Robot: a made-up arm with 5 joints.
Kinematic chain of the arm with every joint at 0, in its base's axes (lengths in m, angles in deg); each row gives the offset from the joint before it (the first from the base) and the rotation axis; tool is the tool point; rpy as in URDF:
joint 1: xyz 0.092 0 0.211 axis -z
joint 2: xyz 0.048 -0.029 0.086 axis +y
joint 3: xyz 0.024 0 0.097 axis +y
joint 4: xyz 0.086 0 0.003 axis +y
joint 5: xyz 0.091 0.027 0 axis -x
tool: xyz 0 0 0 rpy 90 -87.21 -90
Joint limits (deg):
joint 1: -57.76..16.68
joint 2: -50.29..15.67
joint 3: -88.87..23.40
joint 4: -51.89..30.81
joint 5: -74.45..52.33
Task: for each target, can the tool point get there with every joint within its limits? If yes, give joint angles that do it. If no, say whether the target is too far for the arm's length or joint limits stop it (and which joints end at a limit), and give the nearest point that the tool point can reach.
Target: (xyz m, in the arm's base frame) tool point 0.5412 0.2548 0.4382
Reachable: no: too far | nearest point 0.3294 0.1346 0.4067 | short by 0.246 m
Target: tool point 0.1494 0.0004 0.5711
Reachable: yes | joints -2.42 -16.44 -57.77 -20.05 -5.82
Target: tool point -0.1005 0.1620 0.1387
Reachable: no: joint limits stop it (at a limit: joint 1, joint 2, joint 3, joint 4) | nearest point -0.0691 0.0462 0.4140 | short by 0.300 m
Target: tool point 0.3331 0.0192 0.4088
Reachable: yes | joints -5.02 -0.31 12.89 -32.12 24.41
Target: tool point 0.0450 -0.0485 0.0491
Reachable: no: joint limits stop it (at a limit: joint 1, joint 2, joint 3, joint 4) | nearest point 0.2804 -0.0585 0.2466 | short by 0.307 m
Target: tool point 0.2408 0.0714 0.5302
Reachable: yes | joints -26.33 0.40 -32.15 -45.04 21.22
